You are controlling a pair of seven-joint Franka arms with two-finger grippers.
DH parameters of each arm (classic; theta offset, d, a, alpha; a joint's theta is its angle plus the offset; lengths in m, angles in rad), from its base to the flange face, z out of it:
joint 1: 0 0.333 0 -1.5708
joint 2: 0 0 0 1.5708
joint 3: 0 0.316 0.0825 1.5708
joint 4: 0 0 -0.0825 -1.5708
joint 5: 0 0.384 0 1.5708
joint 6: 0 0 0.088 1.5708
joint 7: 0 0.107 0 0
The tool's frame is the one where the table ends.
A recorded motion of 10 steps. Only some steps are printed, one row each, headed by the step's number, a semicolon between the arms.
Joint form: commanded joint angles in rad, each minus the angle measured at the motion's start. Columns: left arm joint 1, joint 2, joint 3, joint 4, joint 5, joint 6, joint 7; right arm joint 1, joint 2, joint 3, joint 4, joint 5, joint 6, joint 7.
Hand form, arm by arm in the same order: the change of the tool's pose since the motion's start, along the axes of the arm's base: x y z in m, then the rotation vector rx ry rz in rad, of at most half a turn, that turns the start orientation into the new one. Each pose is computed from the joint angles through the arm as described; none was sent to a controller.
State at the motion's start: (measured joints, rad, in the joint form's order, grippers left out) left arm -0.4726 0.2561 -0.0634 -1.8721 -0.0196 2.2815 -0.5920; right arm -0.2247 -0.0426 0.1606 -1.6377 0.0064 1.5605 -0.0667
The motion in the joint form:
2: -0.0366 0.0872 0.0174 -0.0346 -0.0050 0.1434 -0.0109; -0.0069 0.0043 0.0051 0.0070 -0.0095 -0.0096 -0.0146
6: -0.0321 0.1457 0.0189 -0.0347 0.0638 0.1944 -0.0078; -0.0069 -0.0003 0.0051 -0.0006 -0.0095 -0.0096 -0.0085
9: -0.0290 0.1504 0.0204 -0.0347 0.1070 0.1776 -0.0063; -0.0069 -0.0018 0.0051 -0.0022 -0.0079 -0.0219 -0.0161
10: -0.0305 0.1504 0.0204 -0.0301 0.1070 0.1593 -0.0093; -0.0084 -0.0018 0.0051 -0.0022 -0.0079 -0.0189 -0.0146
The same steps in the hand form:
2: -0.0002 -0.0144 -0.0568 -0.0138 -0.0162 -0.0020; 0.0003 -0.0021 0.0002 -0.0080 0.0075 0.0130
6: 0.0051 -0.0131 -0.0890 0.0325 -0.0364 -0.0440; -0.0013 -0.0019 -0.0009 -0.0087 0.0106 0.0069
9: 0.0051 -0.0097 -0.0938 0.0714 -0.0352 -0.0703; -0.0031 -0.0015 -0.0019 -0.0062 0.0229 0.0144
10: 0.0045 -0.0102 -0.0936 0.0786 -0.0236 -0.0684; -0.0028 -0.0023 -0.0017 -0.0065 0.0199 0.0114

